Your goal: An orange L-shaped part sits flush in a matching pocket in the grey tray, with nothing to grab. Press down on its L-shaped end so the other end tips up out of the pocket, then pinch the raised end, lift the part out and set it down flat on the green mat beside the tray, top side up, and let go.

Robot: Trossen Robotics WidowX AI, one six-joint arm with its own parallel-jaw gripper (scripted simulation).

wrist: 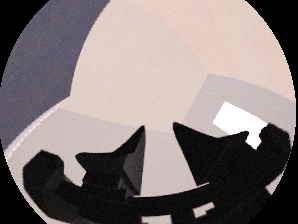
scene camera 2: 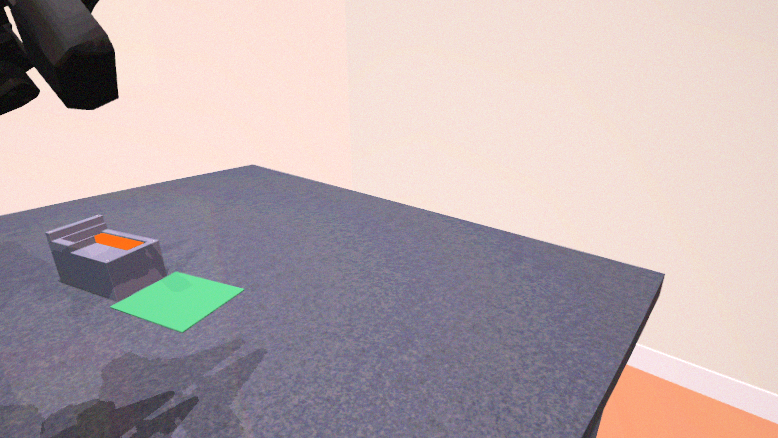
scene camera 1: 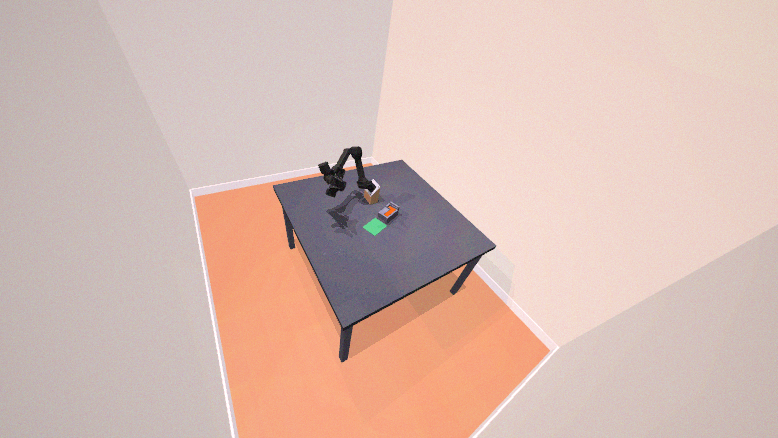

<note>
The pictures show: the gripper and a green mat.
</note>
